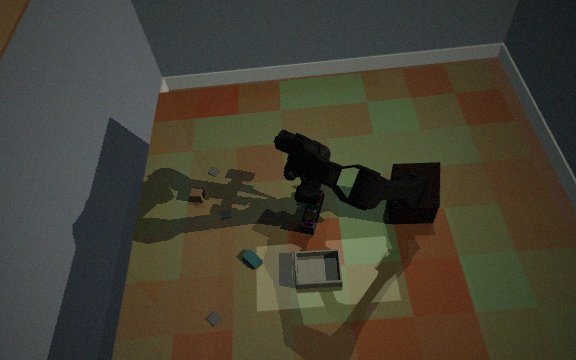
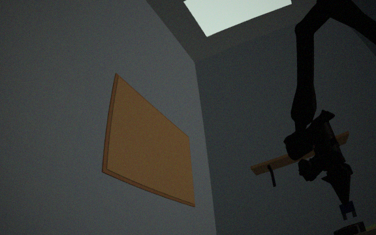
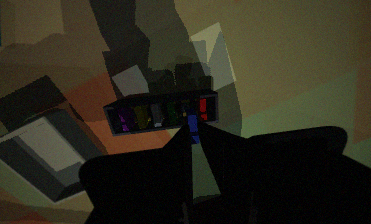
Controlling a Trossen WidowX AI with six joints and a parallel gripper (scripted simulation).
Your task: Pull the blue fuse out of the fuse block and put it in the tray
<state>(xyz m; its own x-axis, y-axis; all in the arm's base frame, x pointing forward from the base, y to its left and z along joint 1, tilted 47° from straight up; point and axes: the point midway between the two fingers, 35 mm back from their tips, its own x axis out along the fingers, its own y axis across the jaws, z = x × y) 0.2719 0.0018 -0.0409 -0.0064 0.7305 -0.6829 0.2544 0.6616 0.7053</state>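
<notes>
The grey tray is 1 cm behind my gripper tip, 22 cm to the left of it and 8 cm below it. Also, from my gripper tip: tan cube (38 cm ahead, 4 cm to the right, 7 cm below); blue fuse (1 cm below); teal block (19 cm ahead, 18 cm to the left, 8 cm below).
</notes>
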